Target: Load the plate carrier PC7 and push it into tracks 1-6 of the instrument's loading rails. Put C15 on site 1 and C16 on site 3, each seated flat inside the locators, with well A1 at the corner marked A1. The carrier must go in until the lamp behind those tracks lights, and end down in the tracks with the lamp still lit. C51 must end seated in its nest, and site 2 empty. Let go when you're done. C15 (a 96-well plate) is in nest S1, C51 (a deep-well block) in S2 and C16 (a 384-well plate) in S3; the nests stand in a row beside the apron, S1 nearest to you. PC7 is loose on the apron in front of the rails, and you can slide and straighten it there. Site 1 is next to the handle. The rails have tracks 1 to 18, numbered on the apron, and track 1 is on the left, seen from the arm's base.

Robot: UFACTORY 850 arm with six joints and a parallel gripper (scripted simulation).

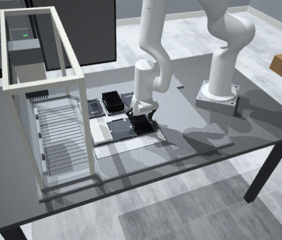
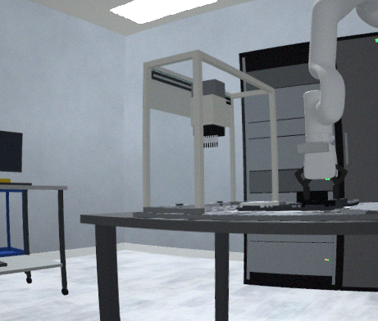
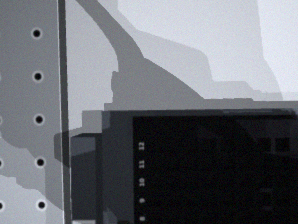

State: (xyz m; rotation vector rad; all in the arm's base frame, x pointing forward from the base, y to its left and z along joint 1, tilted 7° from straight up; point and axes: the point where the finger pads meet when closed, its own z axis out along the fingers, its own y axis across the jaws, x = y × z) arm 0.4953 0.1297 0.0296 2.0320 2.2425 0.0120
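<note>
The plate C15 lies 20 mm below my hand. Also, from my hand: plate carrier PC7: 100 mm ahead, 10 mm to the left, 20 mm below; then nest S1: 200 mm to the right, 30 mm below; then nest S3: 220 mm ahead, 180 mm to the right, 30 mm below.
</note>
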